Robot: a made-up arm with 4 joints. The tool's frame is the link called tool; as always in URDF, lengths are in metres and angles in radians.
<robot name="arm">
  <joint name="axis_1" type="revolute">
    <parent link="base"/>
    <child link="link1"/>
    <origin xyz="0 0 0.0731"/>
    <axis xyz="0 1 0"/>
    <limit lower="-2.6" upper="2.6"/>
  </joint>
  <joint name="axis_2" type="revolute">
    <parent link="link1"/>
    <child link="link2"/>
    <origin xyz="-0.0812 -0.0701 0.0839"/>
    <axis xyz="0 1 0"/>
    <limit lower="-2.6" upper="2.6"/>
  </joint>
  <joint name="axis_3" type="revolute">
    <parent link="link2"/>
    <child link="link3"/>
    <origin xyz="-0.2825 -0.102 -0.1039"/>
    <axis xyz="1 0 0"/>
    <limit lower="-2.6" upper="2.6"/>
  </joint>
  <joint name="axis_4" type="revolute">
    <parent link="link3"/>
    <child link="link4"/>
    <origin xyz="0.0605 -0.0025 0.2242"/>
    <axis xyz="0 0 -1"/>
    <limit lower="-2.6" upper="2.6"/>
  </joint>
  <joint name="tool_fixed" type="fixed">
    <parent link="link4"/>
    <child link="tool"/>
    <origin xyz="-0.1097 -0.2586 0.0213"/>
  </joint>
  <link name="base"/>
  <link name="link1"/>
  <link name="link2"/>
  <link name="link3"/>
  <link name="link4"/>
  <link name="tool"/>
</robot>
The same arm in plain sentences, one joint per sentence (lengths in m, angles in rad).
The arm has four revolute joints in a row. What follows holds with every joint at zero, and every direction is one of the base frame's.
Joint 1 is mounted 0.0731 m along +z from the base frame's origin and rotates about +y, from -2.6 to 2.6 rad.
Joint 2 is mounted 0.0812 m along -x and 0.0701 m along -y and 0.0839 m along +z from joint 1 and rotates about +y, from -2.6 to 2.6 rad.
Joint 3 is mounted 0.2825 m along -x and 0.102 m along -y and 0.1039 m along -z from joint 2 and rotates about +x, from -2.6 to 2.6 rad.
Joint 4 is mounted 0.0605 m along +x and 0.0025 m along -y and 0.2242 m along +z from joint 3 and rotates about -z, from -2.6 to 2.6 rad.
The tool frame, which is the frame that the pose is given for, is mounted 0.1097 m along -x and 0.2586 m along -y and 0.0213 m along +z from joint 4; its axes are parallel to the base frame's.

